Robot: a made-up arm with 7 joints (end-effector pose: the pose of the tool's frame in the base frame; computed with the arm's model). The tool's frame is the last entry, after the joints. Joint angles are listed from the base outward.
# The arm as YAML. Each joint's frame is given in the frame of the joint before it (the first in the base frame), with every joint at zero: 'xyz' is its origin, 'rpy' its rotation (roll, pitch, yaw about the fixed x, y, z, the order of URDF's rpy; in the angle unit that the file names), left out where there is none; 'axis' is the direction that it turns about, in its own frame. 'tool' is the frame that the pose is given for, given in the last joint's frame.
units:
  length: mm
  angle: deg
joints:
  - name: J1
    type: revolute
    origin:
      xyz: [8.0, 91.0, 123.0]
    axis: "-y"
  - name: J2
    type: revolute
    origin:
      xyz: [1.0, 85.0, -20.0]
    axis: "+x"
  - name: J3
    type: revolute
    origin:
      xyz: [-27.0, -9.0, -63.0]
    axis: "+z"
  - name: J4
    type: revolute
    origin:
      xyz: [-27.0, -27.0, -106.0]
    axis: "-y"
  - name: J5
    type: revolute
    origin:
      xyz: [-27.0, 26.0, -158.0]
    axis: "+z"
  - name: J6
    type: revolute
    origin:
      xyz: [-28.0, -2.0, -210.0]
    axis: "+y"
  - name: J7
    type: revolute
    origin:
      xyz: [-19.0, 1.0, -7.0]
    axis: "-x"
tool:
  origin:
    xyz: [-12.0, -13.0, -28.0]
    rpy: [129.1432, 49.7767, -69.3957]
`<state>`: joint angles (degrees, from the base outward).
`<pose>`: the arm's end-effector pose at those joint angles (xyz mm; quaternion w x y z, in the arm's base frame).
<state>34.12 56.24 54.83 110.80 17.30 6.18 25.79</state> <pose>110.0 409.7 365.3 0.6512 -0.6090 0.0078 -0.4526</pose>
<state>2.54 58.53 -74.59 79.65 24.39 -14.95 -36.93</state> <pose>85.5 254.1 -370.0 0.3455 -0.7761 0.5068 0.1464</pose>
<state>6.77 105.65 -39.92 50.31 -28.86 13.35 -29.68</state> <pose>175.6 680.7 131.1 0.8610 -0.1038 0.1122 0.4850</pose>
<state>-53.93 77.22 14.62 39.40 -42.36 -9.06 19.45</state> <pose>12.3 705.5 -32.7 0.4189 -0.2026 0.5186 0.7173</pose>
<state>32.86 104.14 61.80 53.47 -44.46 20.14 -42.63</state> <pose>-128.6 564.2 413.0 0.5621 -0.2230 -0.7945 0.0555</pose>
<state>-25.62 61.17 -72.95 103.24 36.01 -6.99 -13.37</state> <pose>-132.2 111.1 -285.4 0.0693 0.6826 -0.6684 -0.2871</pose>
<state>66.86 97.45 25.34 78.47 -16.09 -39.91 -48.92</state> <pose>-42.7 454.7 470.8 0.7417 -0.0226 -0.4597 -0.4879</pose>
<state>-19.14 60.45 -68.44 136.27 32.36 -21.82 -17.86</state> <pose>-14.0 -49.7 -121.7 0.1854 0.7429 -0.6320 0.1200</pose>
